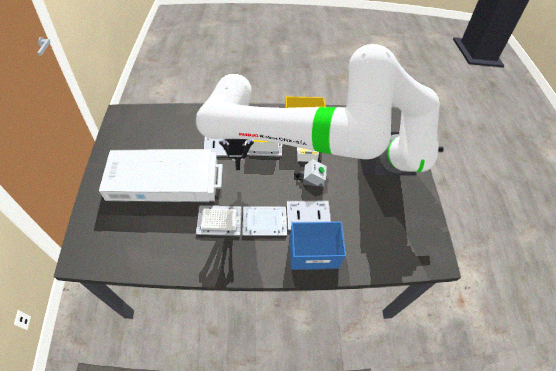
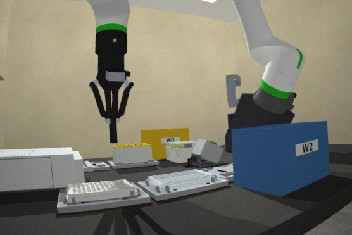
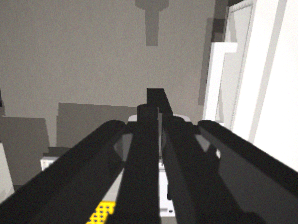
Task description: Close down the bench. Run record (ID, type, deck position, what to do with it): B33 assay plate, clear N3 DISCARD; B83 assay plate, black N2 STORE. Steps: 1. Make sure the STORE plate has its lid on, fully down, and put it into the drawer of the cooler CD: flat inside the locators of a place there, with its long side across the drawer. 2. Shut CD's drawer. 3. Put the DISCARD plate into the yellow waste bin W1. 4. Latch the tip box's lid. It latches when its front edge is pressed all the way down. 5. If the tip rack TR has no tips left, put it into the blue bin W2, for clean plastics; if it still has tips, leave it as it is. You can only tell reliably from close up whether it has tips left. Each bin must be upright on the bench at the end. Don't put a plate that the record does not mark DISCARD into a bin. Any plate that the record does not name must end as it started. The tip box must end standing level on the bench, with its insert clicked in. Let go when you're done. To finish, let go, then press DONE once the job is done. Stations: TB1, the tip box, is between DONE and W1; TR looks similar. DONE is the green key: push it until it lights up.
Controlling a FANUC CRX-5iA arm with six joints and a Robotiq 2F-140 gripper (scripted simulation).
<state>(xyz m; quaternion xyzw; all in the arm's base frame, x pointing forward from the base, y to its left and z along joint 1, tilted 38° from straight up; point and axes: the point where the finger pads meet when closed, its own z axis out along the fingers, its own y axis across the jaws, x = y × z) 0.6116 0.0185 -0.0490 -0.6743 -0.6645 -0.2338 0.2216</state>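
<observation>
My hand is 10 cm past the nest N3, 19 cm to the right of it and 12 cm above it. Round my hand: white well plate (7 cm ahead, 18 cm to the left, 11 cm below); then translucent plate lid (19 cm ahead, 10 cm below); then black assay plate (19 cm ahead, 11 cm below).
</observation>
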